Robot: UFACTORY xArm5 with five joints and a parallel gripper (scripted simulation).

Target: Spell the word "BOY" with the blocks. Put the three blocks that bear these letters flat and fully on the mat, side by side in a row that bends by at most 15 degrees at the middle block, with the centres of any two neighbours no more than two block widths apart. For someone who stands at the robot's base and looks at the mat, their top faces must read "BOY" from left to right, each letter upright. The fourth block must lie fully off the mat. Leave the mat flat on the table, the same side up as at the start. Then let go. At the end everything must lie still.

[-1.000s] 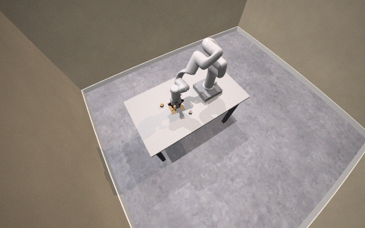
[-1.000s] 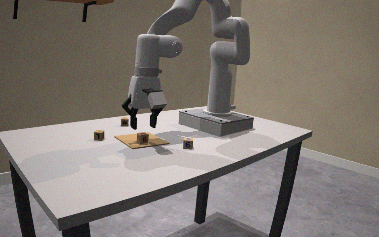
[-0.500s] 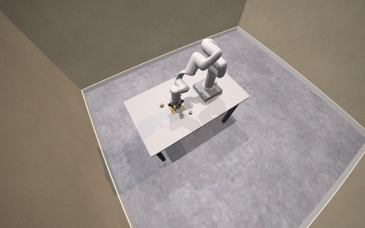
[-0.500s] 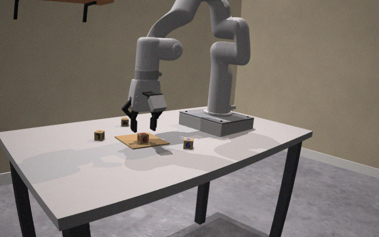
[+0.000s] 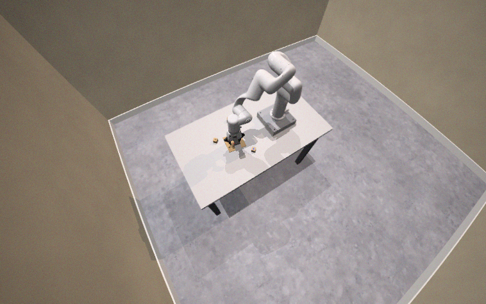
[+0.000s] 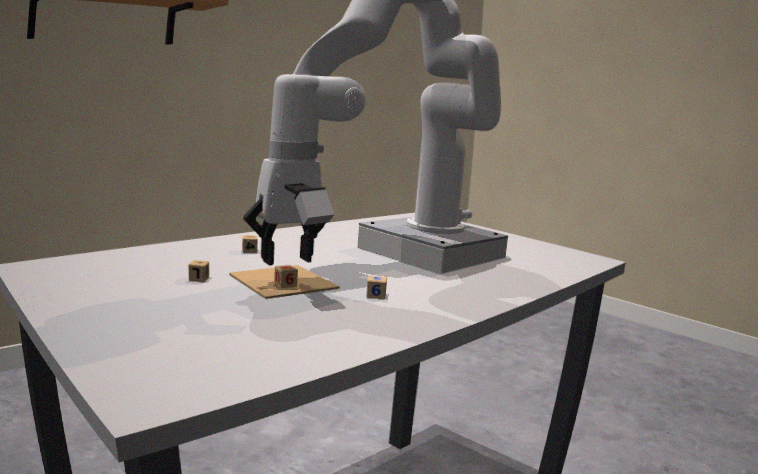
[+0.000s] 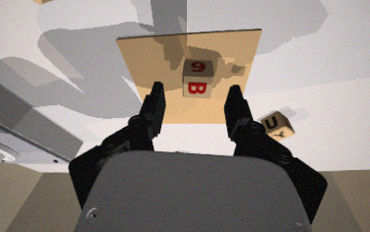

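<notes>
The tan mat is 1 cm behind my hand, 3 cm to the right of it and 6 cm below it. From my hand the other things lie so: wooden block (6 cm behind, 23 cm to the right, 4 cm below).
</notes>
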